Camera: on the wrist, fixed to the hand. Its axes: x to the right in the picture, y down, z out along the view.
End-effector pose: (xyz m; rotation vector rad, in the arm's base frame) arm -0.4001 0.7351 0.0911 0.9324 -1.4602 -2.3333
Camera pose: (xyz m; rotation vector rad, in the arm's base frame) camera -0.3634 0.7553 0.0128 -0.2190 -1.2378 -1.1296
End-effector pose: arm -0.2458 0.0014 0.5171 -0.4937 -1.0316 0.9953
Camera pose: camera -0.1822 -0.0429 0.5603 -1.4550 -0.4856 2.2309
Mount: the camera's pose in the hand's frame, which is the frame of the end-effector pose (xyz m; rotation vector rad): -0.0078 -0.0825 -0.0318 -0.0785 0.0670 1.5333
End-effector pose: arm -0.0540 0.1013 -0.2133 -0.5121 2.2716 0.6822
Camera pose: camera -0.0211 0.0189 -0.2148 1.3690 2.3626 1.4048
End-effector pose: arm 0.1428 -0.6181 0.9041 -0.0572 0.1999 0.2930
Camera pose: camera 0.1537 -0.7019 0.8768 0.0212 0.2683 1.8289
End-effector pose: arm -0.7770 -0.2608 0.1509 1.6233 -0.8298 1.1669
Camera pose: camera -0.7156 -0.2035 0.1222 0.6441 -2.1595 2.0691
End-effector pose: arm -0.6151 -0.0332 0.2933 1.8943 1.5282 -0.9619
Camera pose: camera -0.6897 0.0053 0.3221 2.2233 -0.1460 -0.0851
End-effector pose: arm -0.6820 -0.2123 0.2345 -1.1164 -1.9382 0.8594
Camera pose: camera -0.6864 -0.2464 0.3163 -2.6310 -0.7414 1.3894
